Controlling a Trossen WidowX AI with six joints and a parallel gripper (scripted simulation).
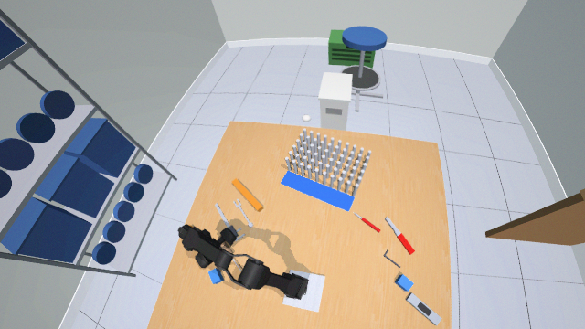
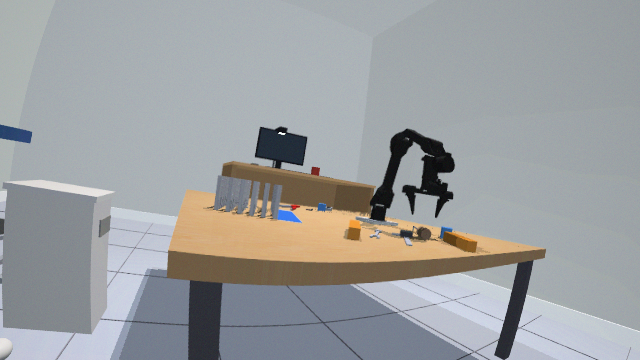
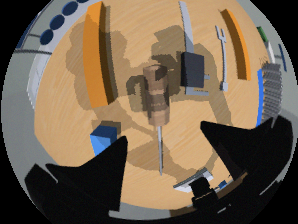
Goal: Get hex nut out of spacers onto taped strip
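My gripper tip is now 50 mm past the brown-handled hook tool, 60 mm to the left of it and 60 mm above it. From my gripper tip the other things lie so: red screwdriver 250 mm ahead, 580 mm to the right, 70 mm below; blue taped strip 380 mm ahead, 350 mm to the right, 70 mm below; small wrench 210 mm ahead, 20 mm to the right, 70 mm below.
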